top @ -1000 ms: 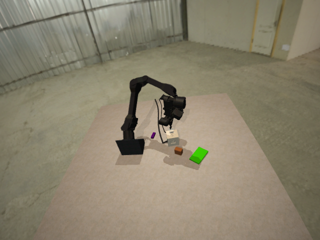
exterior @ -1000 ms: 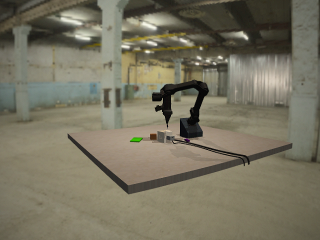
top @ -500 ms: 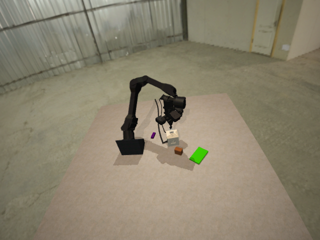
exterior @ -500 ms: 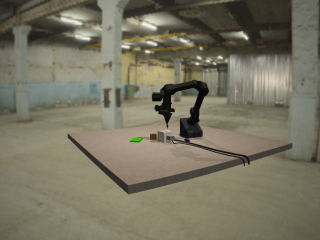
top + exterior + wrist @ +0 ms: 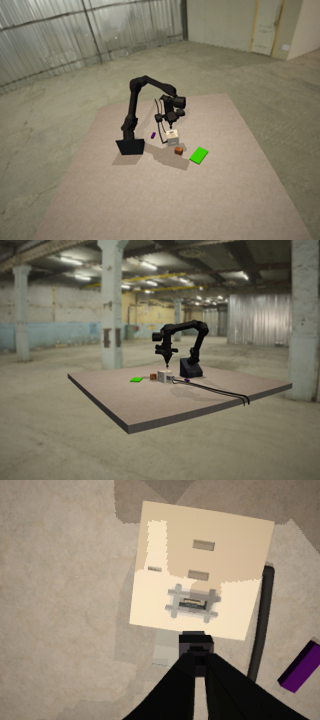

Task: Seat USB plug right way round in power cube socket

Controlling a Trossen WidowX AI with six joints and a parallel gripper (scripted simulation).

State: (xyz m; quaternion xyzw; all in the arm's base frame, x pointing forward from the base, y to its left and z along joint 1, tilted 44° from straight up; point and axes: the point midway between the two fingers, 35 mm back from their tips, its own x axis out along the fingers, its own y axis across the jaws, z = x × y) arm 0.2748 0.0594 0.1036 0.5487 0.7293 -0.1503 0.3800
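Right now the dark USB plug is 1 cm below my gripper tip. From my gripper tip the other things lie so: orange block 12 cm to the right, 11 cm below, 5 cm ahead; then small purple piece 15 cm behind, 13 cm below, 3 cm to the left; then green flat card 18 cm ahead, 14 cm to the right, 13 cm below.
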